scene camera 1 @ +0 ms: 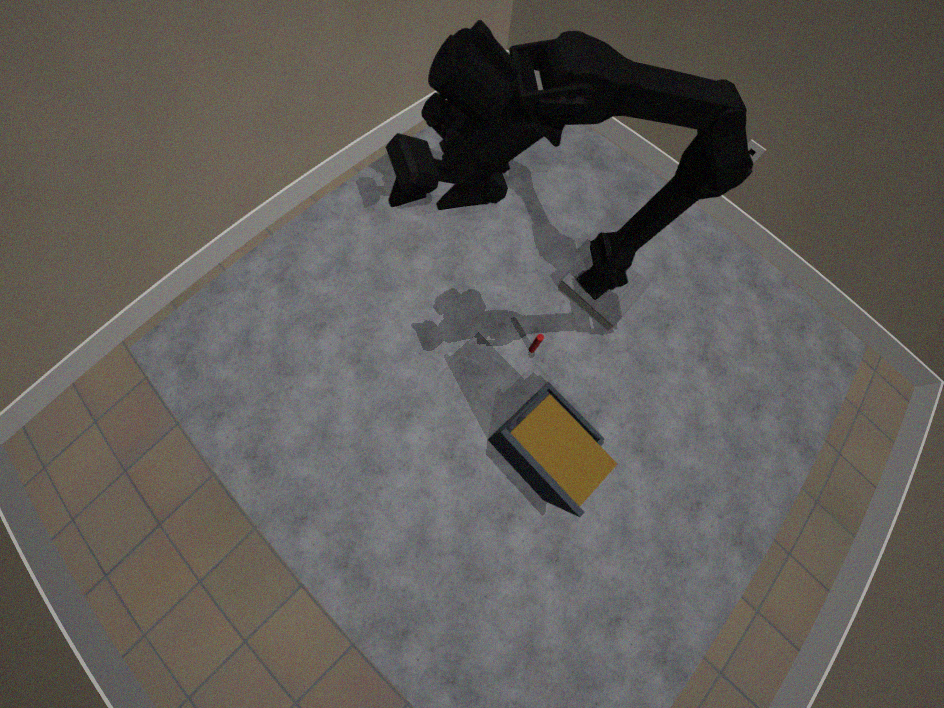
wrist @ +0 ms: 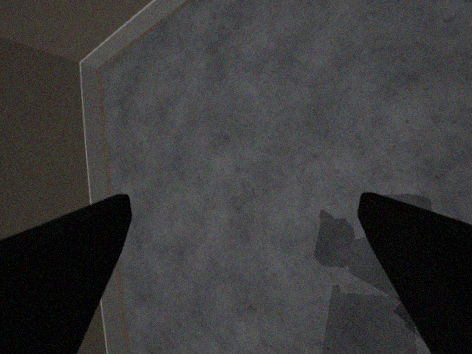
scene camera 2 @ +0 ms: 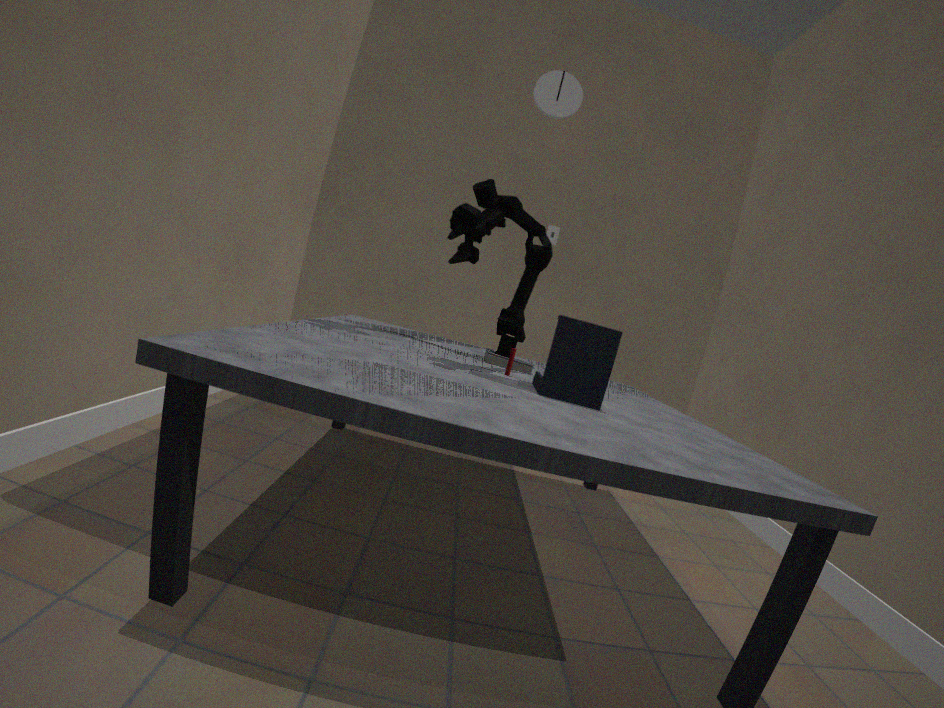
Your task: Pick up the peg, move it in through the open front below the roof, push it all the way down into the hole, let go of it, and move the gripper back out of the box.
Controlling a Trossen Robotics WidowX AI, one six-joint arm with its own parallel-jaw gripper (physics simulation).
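Frame: origin at the arm's base, x right, y down, z ahead, level; centimetres.
Seen in the pictures: gripper, fingertip midpoint: (scene camera 1: 415,205) (wrist: 246,204) (scene camera 2: 449,251); arm's base, origin of the base link: (scene camera 1: 595,282) (scene camera 2: 504,355).
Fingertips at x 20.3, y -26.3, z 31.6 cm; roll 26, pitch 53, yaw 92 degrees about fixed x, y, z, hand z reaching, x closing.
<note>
Pixels of each thing's top centre, then the offset from my fingertips to it. "spot": a spot on its surface instead. Level surfaces: height alone.
- red peg, middle of its top: (scene camera 1: 540,337) (scene camera 2: 514,348) dx -23.3, dy +21.6, dz -10.5 cm
- box, middle of its top: (scene camera 1: 579,432) (scene camera 2: 584,322) dx -39.5, dy +9.4, dz -0.1 cm
- yellow roof panel, surface spot: (scene camera 1: 564,449) spot: dx -39.9, dy +9.4, dz +3.3 cm
- table, its level: dy +29.7 cm
The red peg (scene camera 1: 536,343) (scene camera 2: 510,362) stands upright on the table, between the arm's base and the box. The box (scene camera 1: 531,470) (scene camera 2: 579,362) has dark blue-grey walls and a yellow roof panel (scene camera 1: 564,449), seen from above in scene camera 1. Scene camera 2 shows a dark outer wall. The hole is hidden in these views. My gripper (scene camera 1: 415,205) (scene camera 2: 450,249) (wrist: 246,204) is open and empty, high above the table and well apart from the peg, on the far side of it from the box. The peg and box do not show in the wrist view.
The arm's base plate (scene camera 1: 587,303) (scene camera 2: 508,362) is on the table (scene camera 1: 366,487) (scene camera 2: 427,403) close to the peg. The arm's links arch up from it. Shadows of the arm and box lie on the table top. Walls and a tiled floor surround the table.
</note>
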